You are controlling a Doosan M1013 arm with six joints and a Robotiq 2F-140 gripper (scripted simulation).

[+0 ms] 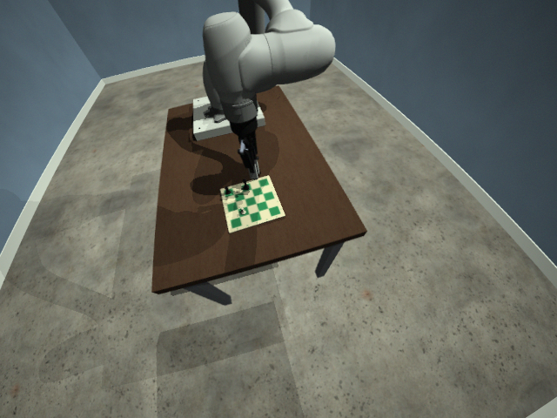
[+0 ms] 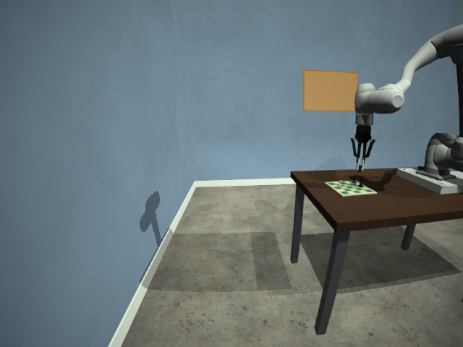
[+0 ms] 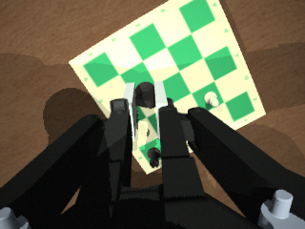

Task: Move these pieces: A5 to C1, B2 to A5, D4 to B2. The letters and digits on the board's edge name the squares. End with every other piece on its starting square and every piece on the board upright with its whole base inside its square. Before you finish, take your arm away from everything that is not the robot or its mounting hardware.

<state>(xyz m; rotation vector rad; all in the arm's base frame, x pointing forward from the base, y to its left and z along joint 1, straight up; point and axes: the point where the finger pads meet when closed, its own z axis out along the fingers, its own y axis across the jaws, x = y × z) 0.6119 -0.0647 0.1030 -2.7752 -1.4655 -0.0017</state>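
Now: hand 13 cm above the small pale piece, 9 cm to the left of it and 5 cm short of it. From my hand the other things lie so: black chess piece (3 cm below); then cream chessboard (15 cm below, 4 cm to the right, 2 cm ahead).
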